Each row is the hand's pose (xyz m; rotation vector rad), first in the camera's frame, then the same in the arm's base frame.
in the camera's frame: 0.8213 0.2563 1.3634 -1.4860 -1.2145 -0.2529
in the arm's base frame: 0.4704 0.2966 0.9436 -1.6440 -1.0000 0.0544
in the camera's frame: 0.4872 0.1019 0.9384 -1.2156 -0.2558 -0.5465
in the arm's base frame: 0.0273 0.0894 0.6665 -1.4671 -0.0404 -0.3772
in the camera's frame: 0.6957 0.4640 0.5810 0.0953 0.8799 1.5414
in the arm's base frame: 0.1277 0.3676 0.2029 0.1995 1.2416 1.4241
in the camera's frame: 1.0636 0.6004 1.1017 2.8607 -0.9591 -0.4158
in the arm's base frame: 0.6305 0.5722 0.5641 2.5299 -0.9408 -0.6801
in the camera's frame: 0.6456 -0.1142 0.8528 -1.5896 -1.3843 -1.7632
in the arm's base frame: 0.1527 -0.1480 0.5827 -1.8919 -1.4192 -1.3856
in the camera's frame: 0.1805 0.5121 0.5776 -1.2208 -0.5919 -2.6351
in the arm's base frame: -0.3664 0.4464 0.3347 -1.6429 -0.7832 -2.4079
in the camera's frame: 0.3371 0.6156 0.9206 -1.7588 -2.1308 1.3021
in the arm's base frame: -0.1173 0.5999 0.5940 -1.5463 -1.8656 1.6789
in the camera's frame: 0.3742 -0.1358 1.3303 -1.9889 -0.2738 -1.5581
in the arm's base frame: 0.0293 -0.0664 1.1121 -2.3449 -0.2771 -1.2829
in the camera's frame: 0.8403 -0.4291 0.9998 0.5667 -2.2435 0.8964
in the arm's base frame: 0.3787 -0.4428 0.7265 0.5299 -1.8824 0.9320
